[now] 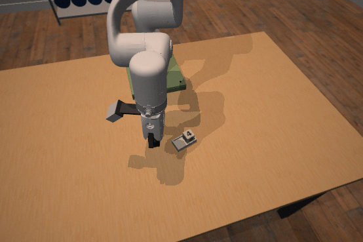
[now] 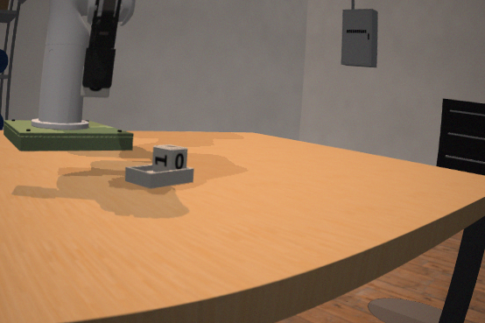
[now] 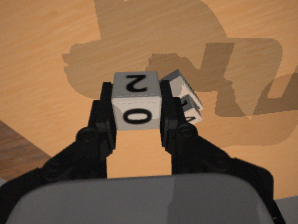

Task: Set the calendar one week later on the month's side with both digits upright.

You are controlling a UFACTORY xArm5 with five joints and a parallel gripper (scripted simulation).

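The digit cube is 10 mm below my hand. Also, from my hand: tray (30 mm behind, 110 mm to the left, 120 mm below).
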